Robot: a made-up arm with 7 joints.
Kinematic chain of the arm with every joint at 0, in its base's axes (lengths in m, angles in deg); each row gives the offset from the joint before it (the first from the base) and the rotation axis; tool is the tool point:
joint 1: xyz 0 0 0.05 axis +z
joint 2: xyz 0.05 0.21 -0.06 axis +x
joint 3: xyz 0.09 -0.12 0 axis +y
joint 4: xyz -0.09 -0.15 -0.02 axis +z
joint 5: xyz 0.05 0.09 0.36 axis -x
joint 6: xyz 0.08 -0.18 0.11 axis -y
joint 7: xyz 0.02 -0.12 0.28 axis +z
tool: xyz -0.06 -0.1 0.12
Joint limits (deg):
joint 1: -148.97..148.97
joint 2: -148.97..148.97
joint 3: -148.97..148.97
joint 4: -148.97..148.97
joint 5: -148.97..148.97
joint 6: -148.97..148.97
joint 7: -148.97..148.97
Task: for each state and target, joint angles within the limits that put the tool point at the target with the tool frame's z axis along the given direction. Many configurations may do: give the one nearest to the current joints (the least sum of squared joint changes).
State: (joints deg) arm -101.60 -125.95 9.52 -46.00 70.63 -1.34 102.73
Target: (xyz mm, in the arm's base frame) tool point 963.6 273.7 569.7 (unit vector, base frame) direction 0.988 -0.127 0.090
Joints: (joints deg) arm -88.42 -85.99 -47.08 -56.54 50.52 -28.30 118.66
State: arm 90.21 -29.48 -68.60 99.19 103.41 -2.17 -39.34
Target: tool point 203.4 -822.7 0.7 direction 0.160 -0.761 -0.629
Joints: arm 103.43 -4.32 -51.20 94.28 77.53 -8.11 -48.43
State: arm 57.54 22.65 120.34 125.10 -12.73 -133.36 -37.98
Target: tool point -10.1 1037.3 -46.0 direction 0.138 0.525 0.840
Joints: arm 66.04 42.99 135.10 141.06 34.27 -91.04 -33.58
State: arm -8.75 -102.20 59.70 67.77 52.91 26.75 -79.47
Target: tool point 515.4 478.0 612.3 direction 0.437 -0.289 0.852
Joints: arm 18.11 -62.98 50.90 112.29 34.66 71.13 -85.14
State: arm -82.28 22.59 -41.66 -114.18 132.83 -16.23 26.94
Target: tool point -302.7 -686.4 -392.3 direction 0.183 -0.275 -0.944
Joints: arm -61.19 36.93 -8.33 -124.98 148.97 -18.89 15.72
